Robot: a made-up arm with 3 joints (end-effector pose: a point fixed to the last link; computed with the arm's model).
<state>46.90 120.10 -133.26</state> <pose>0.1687 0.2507 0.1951 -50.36 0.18 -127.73</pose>
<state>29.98 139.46 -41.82</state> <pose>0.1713 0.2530 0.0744 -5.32 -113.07 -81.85</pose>
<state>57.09 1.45 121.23</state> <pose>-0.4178 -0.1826 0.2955 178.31 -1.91 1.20</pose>
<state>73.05 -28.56 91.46</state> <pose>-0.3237 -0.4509 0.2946 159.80 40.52 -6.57</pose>
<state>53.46 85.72 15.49</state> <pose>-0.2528 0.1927 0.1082 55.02 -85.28 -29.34</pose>
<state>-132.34 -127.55 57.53</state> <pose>0.3603 0.3120 -0.0923 -39.82 -11.45 -132.58</pose>
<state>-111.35 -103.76 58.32</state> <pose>0.2366 0.5118 -0.0095 -37.34 9.60 -106.16</pose>
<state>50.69 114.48 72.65</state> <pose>0.0376 0.1675 0.0187 74.04 -128.33 24.90</pose>
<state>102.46 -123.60 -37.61</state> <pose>0.3758 -0.4430 0.2460 36.75 43.64 120.13</pose>
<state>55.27 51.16 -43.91</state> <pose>-0.4130 0.1022 0.3160 10.59 -33.22 -39.01</pose>
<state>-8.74 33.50 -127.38</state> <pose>-0.3692 0.1860 0.1483 -131.33 -21.74 -36.65</pose>
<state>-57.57 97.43 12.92</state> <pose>-0.1706 -0.1690 0.0011 -33.15 -81.17 57.35</pose>
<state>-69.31 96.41 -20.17</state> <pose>-0.1774 -0.1759 -0.0216 -65.77 -95.06 43.46</pose>
